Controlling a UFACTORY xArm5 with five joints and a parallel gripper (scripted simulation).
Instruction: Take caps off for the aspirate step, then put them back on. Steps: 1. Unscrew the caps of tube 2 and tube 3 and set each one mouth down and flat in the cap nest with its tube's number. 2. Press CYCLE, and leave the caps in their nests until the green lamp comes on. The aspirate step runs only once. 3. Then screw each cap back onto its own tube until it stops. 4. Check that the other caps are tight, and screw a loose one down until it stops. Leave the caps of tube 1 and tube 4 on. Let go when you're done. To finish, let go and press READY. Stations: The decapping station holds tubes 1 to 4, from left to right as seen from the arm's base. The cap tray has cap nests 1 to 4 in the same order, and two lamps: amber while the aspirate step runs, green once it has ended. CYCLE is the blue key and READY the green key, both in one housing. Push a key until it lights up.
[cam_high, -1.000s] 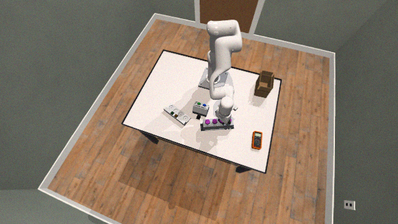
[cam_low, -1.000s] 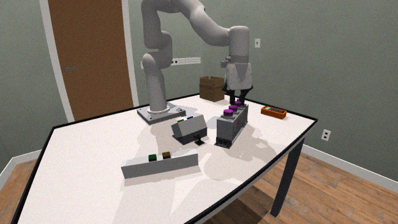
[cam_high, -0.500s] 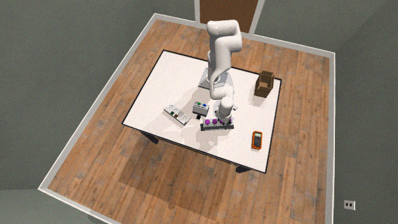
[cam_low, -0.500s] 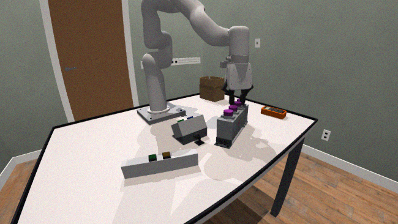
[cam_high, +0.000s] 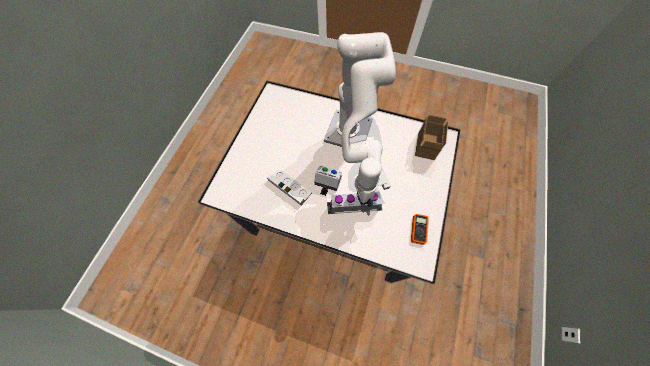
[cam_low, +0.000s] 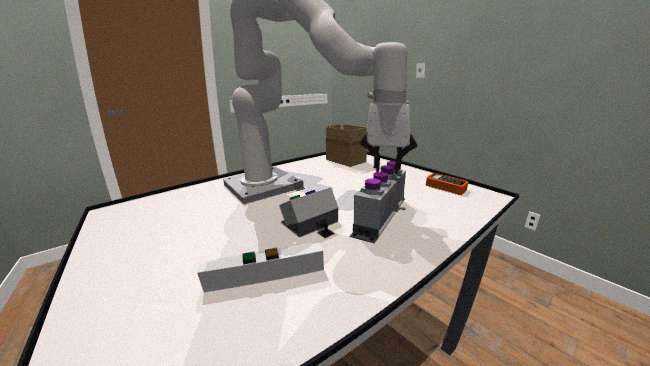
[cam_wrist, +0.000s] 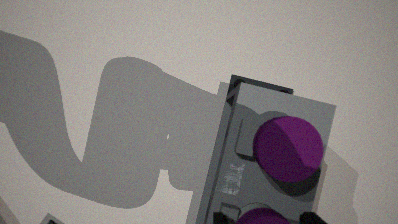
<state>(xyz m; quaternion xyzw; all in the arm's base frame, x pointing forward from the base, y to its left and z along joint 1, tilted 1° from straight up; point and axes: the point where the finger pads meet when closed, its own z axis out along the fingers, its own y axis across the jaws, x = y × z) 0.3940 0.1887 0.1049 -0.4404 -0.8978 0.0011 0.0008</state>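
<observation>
Right now the purple cap is 1 cm below my hand. Also, from my hand: key housing (8 cm behind, 19 cm to the right, 8 cm below); then blue key (10 cm behind, 17 cm to the right, 6 cm below); then grey decapping station (1 cm ahead, 2 cm to the right, 13 cm below).
</observation>
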